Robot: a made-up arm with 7 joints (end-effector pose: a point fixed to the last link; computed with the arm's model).
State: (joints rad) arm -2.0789 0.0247 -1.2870 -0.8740 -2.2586 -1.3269 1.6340
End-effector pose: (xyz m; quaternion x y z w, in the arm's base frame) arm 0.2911 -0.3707 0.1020 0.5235 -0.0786 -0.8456 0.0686
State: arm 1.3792 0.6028 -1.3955 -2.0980 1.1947 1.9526 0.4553
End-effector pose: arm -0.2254 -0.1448 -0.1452 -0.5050 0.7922 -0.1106 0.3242
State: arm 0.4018 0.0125 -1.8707 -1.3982 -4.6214 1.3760 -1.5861
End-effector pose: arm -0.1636 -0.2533 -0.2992 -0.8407 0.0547 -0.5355 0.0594
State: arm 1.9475 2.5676 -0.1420 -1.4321 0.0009 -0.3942 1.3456
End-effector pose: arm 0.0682 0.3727 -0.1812 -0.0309 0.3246 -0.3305 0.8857
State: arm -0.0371 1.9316 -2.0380 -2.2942 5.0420 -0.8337 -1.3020
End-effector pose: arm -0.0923 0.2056 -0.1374 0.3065 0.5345 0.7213 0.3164
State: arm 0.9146 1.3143 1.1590 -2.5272 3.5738 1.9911 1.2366
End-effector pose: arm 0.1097 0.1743 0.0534 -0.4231 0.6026 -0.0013 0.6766
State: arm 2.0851 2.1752 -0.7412 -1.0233 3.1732 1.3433 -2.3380
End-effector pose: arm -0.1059 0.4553 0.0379 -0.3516 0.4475 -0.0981 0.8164
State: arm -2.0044 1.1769 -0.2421 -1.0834 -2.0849 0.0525 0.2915
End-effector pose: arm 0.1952 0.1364 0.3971 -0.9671 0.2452 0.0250 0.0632
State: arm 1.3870 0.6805 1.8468 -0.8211 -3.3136 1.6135 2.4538
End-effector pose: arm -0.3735 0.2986 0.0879 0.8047 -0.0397 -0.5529 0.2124
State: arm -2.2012 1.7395 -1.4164 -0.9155 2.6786 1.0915 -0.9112
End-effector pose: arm 0.1994 0.3087 0.3069 -0.1306 -0.7250 -0.2807 0.6152
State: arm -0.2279 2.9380 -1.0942 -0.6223 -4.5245 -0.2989 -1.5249
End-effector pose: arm -0.0134 0.2182 0.4479 0.9143 0.2708 -0.2485 0.1703
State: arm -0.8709 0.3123 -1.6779 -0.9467 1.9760 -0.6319 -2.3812
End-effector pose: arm 0.3105 -0.1034 -0.3458 0.3523 -0.5043 -0.7375 0.2786
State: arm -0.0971 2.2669 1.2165 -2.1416 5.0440 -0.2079 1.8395
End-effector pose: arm 0.0564 -0.0123 0.2902 -0.4246 0.6396 0.6332 0.0982
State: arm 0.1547 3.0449 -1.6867 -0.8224 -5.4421 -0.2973 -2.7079
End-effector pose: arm 0.0303 0.2220 0.4315 0.1861 -0.8170 0.5089 0.1973
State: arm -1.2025 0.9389 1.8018 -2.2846 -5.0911 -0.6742 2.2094
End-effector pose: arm -0.0178 0.2617 0.0444 0.4548 0.3199 0.6830 0.4735
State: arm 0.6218 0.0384 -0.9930 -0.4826 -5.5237 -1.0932 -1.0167
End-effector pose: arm -0.2055 -0.0914 -0.4510 0.0853 -0.4189 -0.3280 0.8424
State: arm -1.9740 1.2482 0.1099 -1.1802 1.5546 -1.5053 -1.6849
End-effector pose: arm 0.1131 0.1979 0.3908 -0.2466 0.6206 -0.6861 0.2887
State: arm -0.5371 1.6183 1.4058 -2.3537 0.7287 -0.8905 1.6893
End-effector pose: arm -0.0525 0.1243 0.2119 0.3155 0.5432 0.7676 0.1274
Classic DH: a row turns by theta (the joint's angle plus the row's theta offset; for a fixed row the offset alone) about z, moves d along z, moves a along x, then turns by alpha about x. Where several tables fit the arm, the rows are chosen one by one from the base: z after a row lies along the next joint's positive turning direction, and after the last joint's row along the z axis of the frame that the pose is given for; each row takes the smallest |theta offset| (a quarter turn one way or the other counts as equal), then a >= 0, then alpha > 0; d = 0 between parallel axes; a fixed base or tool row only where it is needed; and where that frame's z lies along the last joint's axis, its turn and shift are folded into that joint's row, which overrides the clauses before.
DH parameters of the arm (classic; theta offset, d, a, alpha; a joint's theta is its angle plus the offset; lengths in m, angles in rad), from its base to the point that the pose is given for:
base (fixed): 0 0 0 -1.2217
joint 1: 1.5708 0 0 1.5708
joint 2: 1.2217 0 0 -1.5708
joint 3: -1.5708 -0.275 0.0309 -1.5708
joint 4: 0 0 -0.0278 1.5708
joint 5: 0 -0.2295 0 -1.5708
joint 6: 0 0 0 1.5708
joint 7: 0 0 0 0

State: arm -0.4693 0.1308 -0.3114 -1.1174 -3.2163 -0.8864 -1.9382
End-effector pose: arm 0.3611 -0.0632 -0.2768 -0.0955 -0.3264 0.3198 0.8843
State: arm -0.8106 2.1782 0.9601 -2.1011 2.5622 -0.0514 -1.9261
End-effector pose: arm -0.0773 0.0275 0.2928 -0.4623 0.7308 0.3913 0.3149
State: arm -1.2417 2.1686 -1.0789 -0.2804 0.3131 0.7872 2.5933
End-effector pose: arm -0.0522 0.4545 0.2203 -0.2022 0.6967 -0.6425 0.2469
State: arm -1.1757 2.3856 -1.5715 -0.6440 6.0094 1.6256 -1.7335
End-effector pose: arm -0.0762 0.4500 0.1975 0.0490 0.8987 0.0799 0.4284
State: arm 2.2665 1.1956 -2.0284 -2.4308 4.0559 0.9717 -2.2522
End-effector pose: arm -0.1075 -0.0992 0.1830 0.0393 0.2604 0.9525 0.1528
